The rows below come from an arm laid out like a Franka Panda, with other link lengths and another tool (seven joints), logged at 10 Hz.
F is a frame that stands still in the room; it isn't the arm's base.
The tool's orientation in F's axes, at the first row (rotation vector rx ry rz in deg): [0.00, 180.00, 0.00]
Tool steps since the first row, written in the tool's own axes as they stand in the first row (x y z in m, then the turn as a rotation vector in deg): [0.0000, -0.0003, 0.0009, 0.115, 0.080, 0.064]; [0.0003, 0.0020, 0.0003, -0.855, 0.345, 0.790]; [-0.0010, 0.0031, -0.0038, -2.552, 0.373, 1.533]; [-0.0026, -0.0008, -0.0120, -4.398, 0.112, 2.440]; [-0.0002, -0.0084, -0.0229, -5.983, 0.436, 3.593]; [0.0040, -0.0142, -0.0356, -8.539, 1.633, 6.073]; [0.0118, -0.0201, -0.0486, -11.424, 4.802, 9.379]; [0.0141, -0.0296, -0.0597, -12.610, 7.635, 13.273]
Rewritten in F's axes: [0.0000, -0.0003, -0.0009, -0.115, 0.080, -0.064]; [-0.0003, 0.0020, -0.0003, 0.855, 0.345, -0.790]; [0.0010, 0.0031, 0.0038, 2.552, 0.373, -1.533]; [0.0026, -0.0008, 0.0120, 4.398, 0.112, -2.440]; [0.0002, -0.0084, 0.0229, 5.983, 0.436, -3.593]; [-0.0040, -0.0142, 0.0356, 8.539, 1.633, -6.073]; [-0.0118, -0.0201, 0.0486, 11.424, 4.802, -9.379]; [-0.0141, -0.0296, 0.0597, 12.610, 7.635, -13.273]
